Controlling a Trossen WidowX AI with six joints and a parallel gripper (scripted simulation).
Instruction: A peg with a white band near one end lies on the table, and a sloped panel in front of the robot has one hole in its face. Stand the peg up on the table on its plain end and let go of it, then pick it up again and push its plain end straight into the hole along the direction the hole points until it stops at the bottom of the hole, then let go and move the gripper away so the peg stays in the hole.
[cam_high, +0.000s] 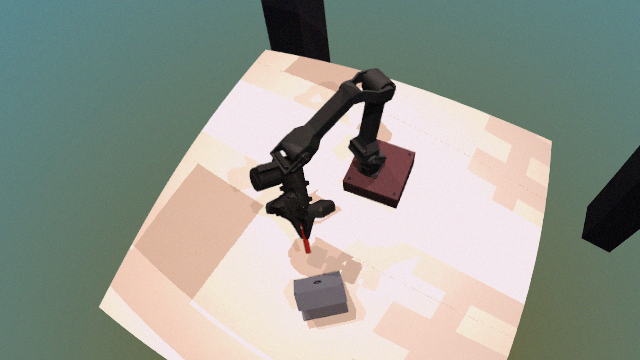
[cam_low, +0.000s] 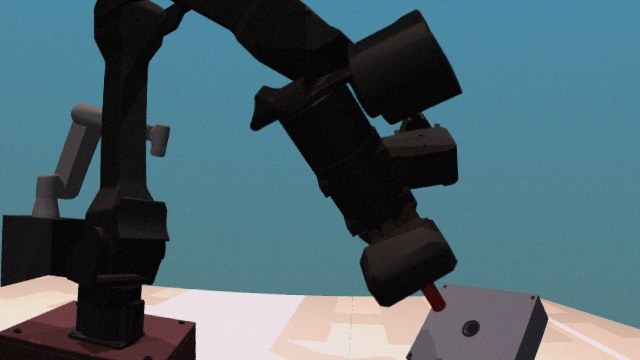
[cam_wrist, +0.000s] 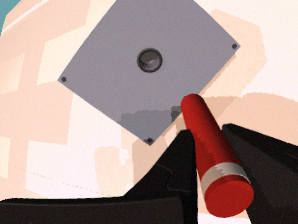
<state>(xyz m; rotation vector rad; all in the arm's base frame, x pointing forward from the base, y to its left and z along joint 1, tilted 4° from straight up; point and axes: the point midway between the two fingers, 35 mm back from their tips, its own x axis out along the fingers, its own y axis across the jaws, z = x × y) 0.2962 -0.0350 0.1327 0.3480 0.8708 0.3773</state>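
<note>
My gripper tip is 9 cm to the right of the grey sloped panel, 9 cm short of it and 8 cm above it. Round my gripper tip: red peg: 1 cm to the right, 1 cm behind, 1 cm above.
</note>
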